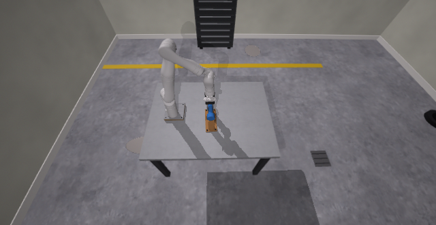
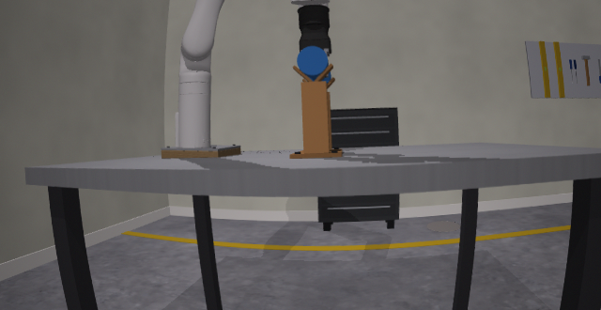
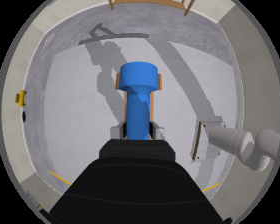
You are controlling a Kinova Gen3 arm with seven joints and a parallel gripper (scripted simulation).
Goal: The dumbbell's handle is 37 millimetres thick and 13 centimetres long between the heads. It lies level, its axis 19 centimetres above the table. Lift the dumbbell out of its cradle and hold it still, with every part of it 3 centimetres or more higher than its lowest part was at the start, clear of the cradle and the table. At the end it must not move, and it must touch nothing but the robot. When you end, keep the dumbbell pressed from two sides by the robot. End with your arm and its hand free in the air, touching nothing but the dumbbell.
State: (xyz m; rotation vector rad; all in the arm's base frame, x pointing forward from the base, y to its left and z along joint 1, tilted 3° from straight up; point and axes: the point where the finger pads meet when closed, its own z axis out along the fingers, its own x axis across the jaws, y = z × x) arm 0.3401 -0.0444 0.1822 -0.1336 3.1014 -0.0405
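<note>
My gripper is now right at the blue dumbbell. Round my hand: brown wooden cradle: 11 cm below.
</note>
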